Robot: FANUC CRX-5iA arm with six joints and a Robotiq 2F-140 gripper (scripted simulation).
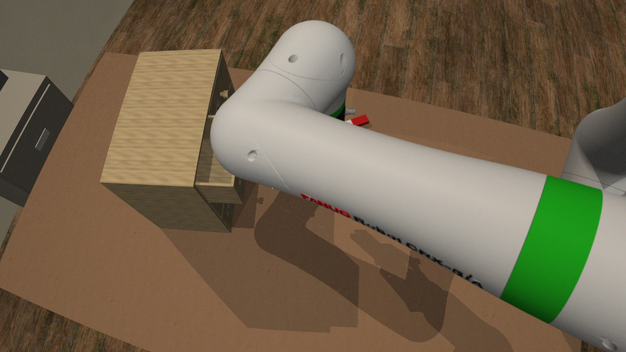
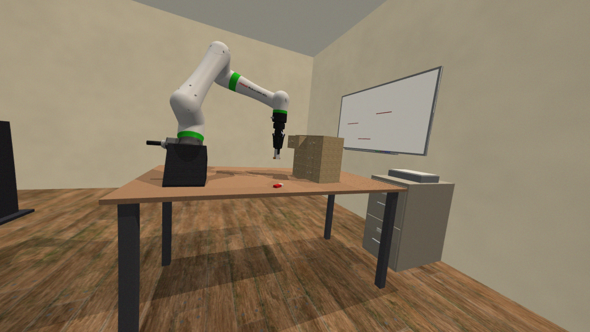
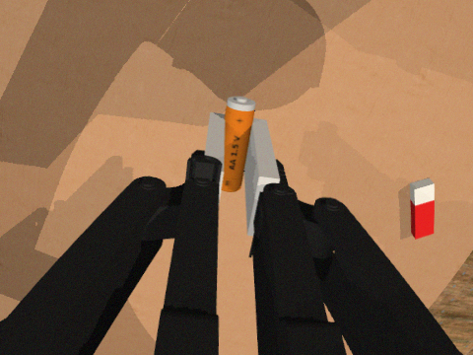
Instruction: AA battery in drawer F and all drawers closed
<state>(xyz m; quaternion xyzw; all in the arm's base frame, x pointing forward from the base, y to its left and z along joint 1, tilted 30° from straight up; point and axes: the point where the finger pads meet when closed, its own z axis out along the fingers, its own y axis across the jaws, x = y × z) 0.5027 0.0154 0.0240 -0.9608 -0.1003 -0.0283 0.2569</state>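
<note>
My hand is 21 cm short of the drawer, 7 cm to the right of it and 7 cm below it. Also, from my hand: eraser 23 cm to the right, 16 cm below, 5 cm behind; orange AA battery 3 cm below.
</note>
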